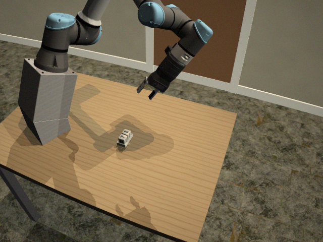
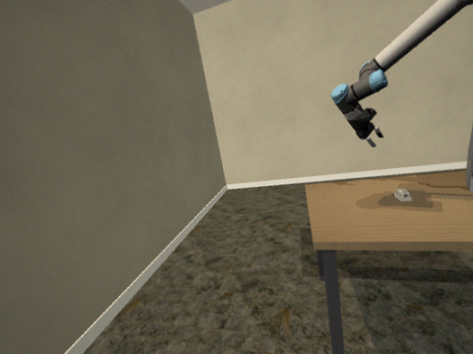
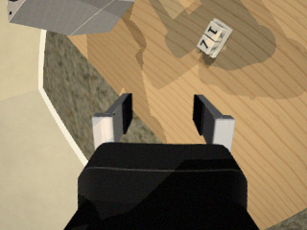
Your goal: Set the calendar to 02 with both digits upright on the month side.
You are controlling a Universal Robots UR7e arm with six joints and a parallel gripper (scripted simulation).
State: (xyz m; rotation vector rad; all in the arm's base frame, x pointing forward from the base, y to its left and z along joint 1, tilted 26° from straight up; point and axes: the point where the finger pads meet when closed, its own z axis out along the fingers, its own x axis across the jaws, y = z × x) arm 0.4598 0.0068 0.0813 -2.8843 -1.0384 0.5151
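Right now the digit cube is 290 mm below my hand, 110 mm behind it and 40 mm to the right of it. From my hand the other things lie so: calendar tray: 310 mm below, 110 mm behind, 20 mm to the right.
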